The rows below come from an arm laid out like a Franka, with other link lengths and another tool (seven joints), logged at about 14 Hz.
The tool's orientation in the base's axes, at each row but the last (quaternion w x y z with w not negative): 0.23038, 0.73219, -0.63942, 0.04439; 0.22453, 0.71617, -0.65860, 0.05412; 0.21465, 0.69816, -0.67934, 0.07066; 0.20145, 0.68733, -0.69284, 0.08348; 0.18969, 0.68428, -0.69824, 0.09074; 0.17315, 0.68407, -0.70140, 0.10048
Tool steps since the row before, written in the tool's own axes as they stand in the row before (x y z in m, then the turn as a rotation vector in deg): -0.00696, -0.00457, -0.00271, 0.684, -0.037, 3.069; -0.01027, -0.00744, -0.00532, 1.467, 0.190, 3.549; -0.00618, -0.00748, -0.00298, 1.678, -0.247, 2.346; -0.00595, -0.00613, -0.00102, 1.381, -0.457, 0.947; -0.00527, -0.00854, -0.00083, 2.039, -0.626, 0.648; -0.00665, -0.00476, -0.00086, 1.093, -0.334, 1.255
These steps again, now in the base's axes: 0.00375, 0.00779, -0.00137, -0.547, -1.833, -2.496; 0.00706, 0.01176, -0.00094, -0.773, -2.749, -2.575; 0.00748, 0.00674, -0.00126, -0.098, -2.473, -1.502; 0.00606, 0.00561, -0.00241, 0.331, -1.659, -0.387; 0.00853, 0.00477, -0.00243, 0.546, -2.158, 0.119; 0.00485, 0.00627, -0.00220, 0.195, -1.500, -0.771
